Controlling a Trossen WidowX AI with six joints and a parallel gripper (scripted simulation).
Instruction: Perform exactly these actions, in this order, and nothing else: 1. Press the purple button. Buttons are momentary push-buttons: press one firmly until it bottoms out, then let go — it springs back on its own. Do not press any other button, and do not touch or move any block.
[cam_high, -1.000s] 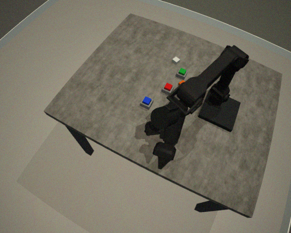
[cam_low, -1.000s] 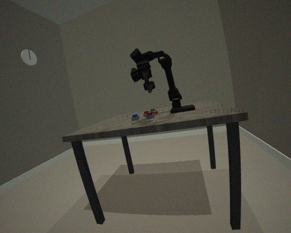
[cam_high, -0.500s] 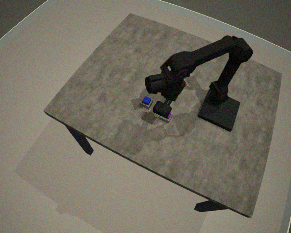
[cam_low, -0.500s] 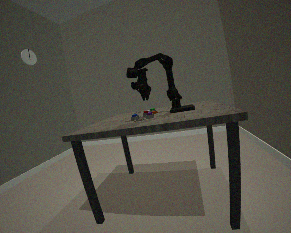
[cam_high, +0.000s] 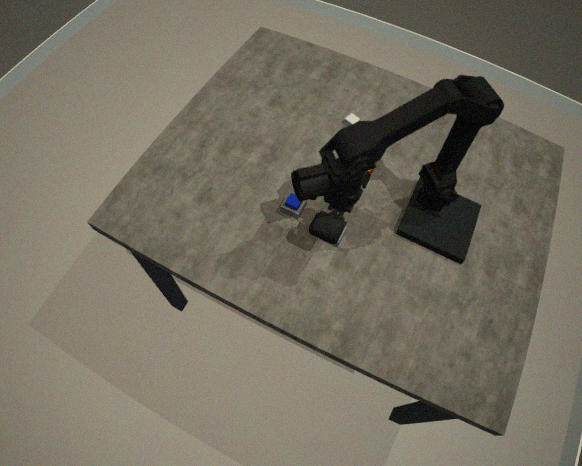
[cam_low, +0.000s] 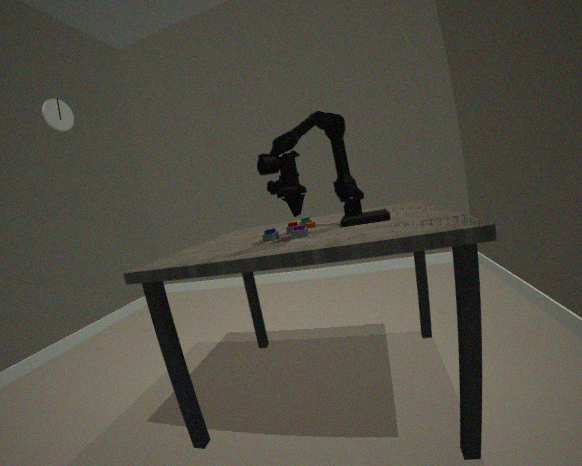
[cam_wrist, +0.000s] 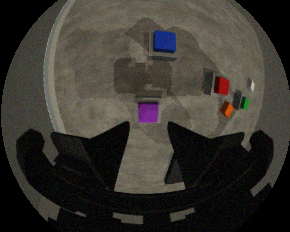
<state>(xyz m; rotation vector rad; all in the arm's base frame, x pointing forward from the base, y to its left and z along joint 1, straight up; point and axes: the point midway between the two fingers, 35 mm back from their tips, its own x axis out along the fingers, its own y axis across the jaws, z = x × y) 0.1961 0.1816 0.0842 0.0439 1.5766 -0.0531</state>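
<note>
Now: gripper tip 40 mm above the purple button. Also, from my gripper tip: orange block: 10 mm behind, 220 mm to the right, 60 mm below; then red button: 50 mm ahead, 150 mm to the right, 40 mm below; then blue button: 120 mm ahead, 30 mm to the right, 40 mm below.
</note>
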